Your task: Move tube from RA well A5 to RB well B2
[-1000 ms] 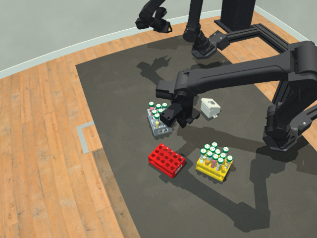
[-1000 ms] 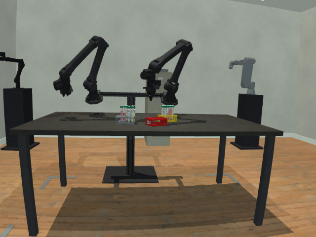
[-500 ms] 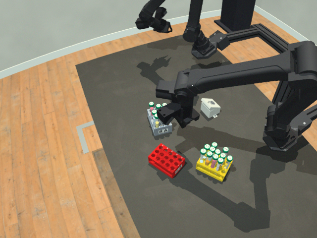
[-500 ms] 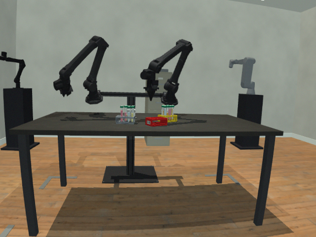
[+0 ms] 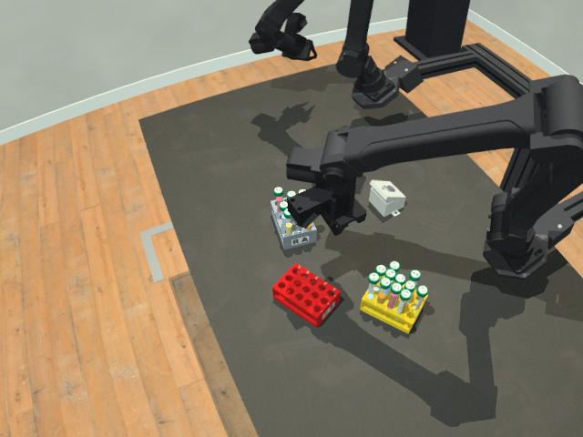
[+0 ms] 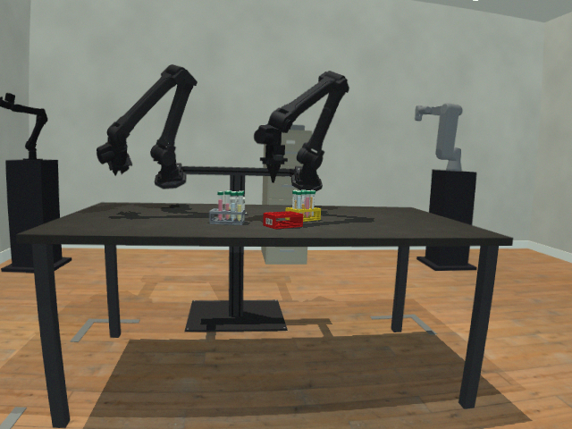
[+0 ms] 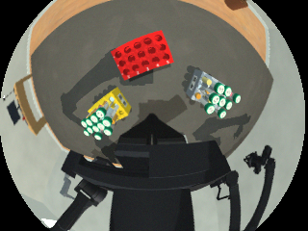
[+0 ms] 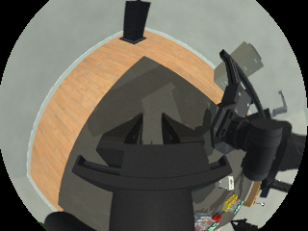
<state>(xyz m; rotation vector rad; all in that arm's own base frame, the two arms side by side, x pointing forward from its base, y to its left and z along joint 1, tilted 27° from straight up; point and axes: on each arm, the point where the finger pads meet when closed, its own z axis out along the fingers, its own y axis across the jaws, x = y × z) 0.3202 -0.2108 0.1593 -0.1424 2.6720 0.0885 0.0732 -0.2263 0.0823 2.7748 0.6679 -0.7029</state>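
Now: the done box 240 mm behind my left hand, 150 mm to the right of it and 120 mm below it. Also, from my left hand: red rack 140 mm below, 90 mm ahead, 40 mm to the left; then grey rack 180 mm to the right, 140 mm below, 30 mm ahead.
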